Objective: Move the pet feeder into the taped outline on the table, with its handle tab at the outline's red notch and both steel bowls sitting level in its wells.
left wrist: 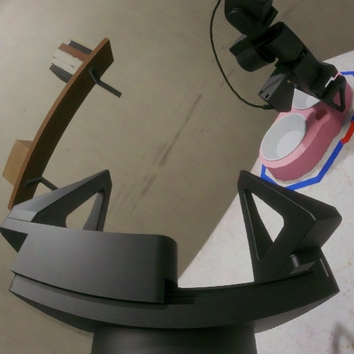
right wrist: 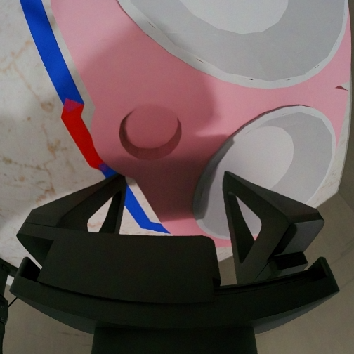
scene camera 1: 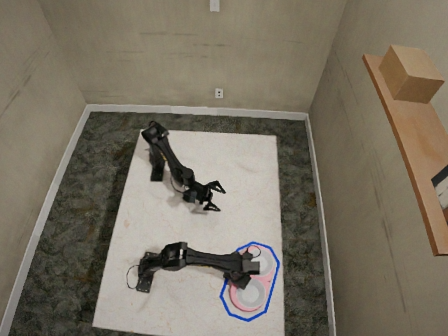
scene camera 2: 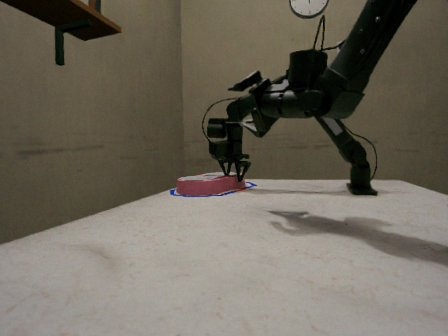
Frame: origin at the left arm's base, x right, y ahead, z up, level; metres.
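Seen in the pictures: left gripper, fingertip midpoint: (scene camera 1: 223, 202) (scene camera 2: 235, 105); right gripper, fingertip midpoint: (scene camera 1: 237, 282); left arm's base, origin of the base link: (scene camera 1: 158, 167); right arm's base, origin of the base link: (scene camera 1: 147, 272) (scene camera 2: 359, 190).
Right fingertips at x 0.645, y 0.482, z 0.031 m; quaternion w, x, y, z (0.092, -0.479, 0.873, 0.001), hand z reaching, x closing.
Note:
Pixels of each thing's top centre, then the offset from my right fingertips to it. Level surfaces: height alone.
- pink feeder, middle of its top: (scene camera 2: 213, 176) (scene camera 1: 252, 276) dz +0.015, dx -0.027, dy +0.070 m
- bowl, middle of its top: (scene camera 2: 220, 173) (scene camera 1: 251, 292) dz +0.017, dx +0.050, dy +0.064 m
- table, its level: dz -0.031 m
The pink feeder (scene camera 1: 265, 282) (scene camera 2: 205, 187) (left wrist: 300, 167) (right wrist: 100, 60) lies flat within the blue outline (scene camera 1: 248, 319) (scene camera 2: 172, 192) (left wrist: 330, 162) (right wrist: 55, 60). Its rounded side bulge with a round recess (right wrist: 150, 131) faces the red notch (left wrist: 348, 134) (right wrist: 80, 135), very close to the tape. One bowl (scene camera 1: 249, 293) (left wrist: 285, 137) (right wrist: 240, 15) and the other bowl (left wrist: 304, 100) (right wrist: 265, 155) sit in the wells and look about level. My right gripper (scene camera 2: 233, 178) (right wrist: 174, 178) is partly open and empty, one fingertip by the feeder's edge, the other over a bowl. My left gripper (scene camera 1: 221, 199) (left wrist: 174, 176) is wide open, empty and away from the feeder.
My right arm (scene camera 1: 207, 259) reaches across the table (scene camera 1: 250, 170) and hides part of the feeder in scene camera 1. A wall shelf (scene camera 1: 410, 145) (left wrist: 65, 110) carries a cardboard box (scene camera 1: 411, 75) (left wrist: 17, 160) and books. The feeder lies near the table's edge.

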